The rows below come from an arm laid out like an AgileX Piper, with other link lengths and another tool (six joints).
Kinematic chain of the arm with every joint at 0, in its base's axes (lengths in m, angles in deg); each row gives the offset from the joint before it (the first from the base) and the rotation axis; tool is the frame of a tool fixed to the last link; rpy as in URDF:
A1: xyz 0 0 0.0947 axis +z
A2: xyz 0 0 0 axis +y
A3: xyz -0.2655 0 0.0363 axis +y
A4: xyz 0.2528 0 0.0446 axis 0.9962 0 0.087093
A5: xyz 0 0 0 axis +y
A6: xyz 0.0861 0 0.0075 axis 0.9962 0 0.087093
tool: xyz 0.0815 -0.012 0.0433 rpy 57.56 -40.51 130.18
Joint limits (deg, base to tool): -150..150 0..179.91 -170..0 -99.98..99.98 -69.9..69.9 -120..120
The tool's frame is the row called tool.
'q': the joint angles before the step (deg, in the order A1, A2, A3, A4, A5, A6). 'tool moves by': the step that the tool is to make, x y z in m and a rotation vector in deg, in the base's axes. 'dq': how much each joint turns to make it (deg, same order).
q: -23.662, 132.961, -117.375, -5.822, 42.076, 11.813
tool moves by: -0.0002, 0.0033, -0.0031, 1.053, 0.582, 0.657
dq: -0.002, 0.051, 0.042, 1.531, 0.791, -1.267
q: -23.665, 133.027, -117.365, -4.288, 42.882, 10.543
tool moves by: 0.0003, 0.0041, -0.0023, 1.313, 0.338, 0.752
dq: 0.000, 0.012, -0.024, 1.954, 0.792, -1.435
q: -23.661, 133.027, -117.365, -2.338, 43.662, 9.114
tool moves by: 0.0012, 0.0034, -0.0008, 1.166, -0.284, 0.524
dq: -0.004, -0.005, -0.005, 1.839, 0.200, -1.073
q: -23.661, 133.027, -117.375, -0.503, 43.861, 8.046
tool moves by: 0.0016, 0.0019, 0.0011, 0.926, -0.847, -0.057
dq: 0.004, -0.053, -0.025, 1.346, -0.325, -0.231
